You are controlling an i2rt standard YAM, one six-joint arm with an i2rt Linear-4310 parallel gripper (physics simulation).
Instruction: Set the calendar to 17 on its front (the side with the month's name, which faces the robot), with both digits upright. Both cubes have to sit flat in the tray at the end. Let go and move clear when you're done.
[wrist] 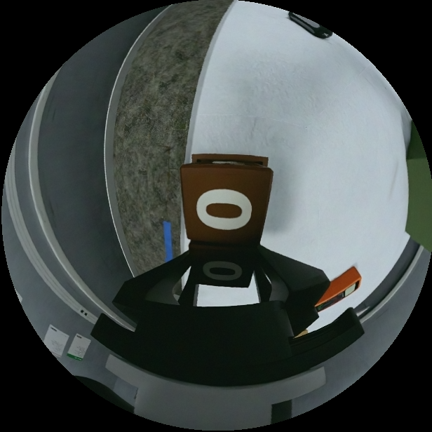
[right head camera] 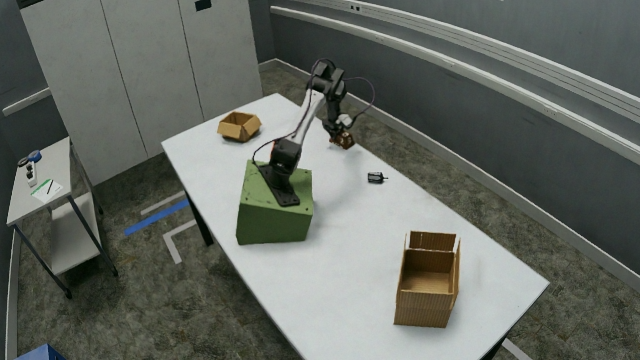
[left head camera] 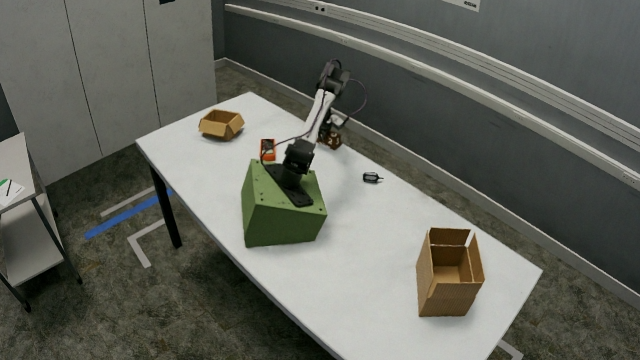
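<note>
The brown calendar (left head camera: 331,141) (right head camera: 344,140) stands near the table's far edge, partly hidden by the arm in the left head view. White digits show on it, one like a 2. In the wrist view, one cube (wrist: 227,179) has a 0 on its upper face, and the brown calendar edge (wrist: 230,157) shows beyond it. A darker, shaded cube (wrist: 222,283), also with a 0, is nearer the gripper. My gripper (wrist: 223,247) is shut on this darker cube, one finger at each side. The month's name and the cubes' seating in the tray cannot be made out.
An orange meter (left head camera: 268,149) (wrist: 341,289) and a small open carton (left head camera: 221,124) (right head camera: 239,126) are on the left. A small black object (left head camera: 371,177) (right head camera: 376,177) (wrist: 311,25) lies right of the calendar. A tall carton (left head camera: 452,299) (right head camera: 424,309) stands farther right.
</note>
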